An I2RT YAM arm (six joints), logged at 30 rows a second.
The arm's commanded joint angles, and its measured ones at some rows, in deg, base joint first. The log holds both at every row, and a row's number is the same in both.
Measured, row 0:
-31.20, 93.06, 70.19, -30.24, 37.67, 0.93
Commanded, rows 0 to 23:
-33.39, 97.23, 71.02, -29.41, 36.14, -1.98
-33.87, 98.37, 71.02, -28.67, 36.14, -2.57
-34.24, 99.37, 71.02, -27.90, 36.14, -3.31
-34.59, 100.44, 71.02, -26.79, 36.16, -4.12
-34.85, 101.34, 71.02, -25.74, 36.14, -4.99
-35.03, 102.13, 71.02, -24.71, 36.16, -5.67
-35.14, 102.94, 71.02, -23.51, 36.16, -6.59
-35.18, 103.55, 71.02, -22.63, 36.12, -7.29
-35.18, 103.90, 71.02, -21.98, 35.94, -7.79
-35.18, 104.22, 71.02, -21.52, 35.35, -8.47
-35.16, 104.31, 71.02, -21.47, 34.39, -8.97
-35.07, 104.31, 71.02, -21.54, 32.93, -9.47
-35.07, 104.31, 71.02, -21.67, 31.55, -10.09
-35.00, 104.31, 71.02, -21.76, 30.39, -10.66
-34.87, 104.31, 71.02, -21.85, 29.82, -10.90
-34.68, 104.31, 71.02, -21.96, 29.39, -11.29
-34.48, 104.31, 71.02, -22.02, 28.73, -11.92
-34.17, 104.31, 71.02, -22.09, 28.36, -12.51
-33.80, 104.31, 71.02, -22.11, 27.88, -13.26
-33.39, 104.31, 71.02, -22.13, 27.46, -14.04
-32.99, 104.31, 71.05, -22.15, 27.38, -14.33
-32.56, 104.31, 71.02, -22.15, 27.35, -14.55
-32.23, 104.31, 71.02, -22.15, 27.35, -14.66
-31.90, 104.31, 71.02, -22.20, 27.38, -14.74
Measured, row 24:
-33.23, 104.27, 70.19, -22.06, 29.21, -12.75
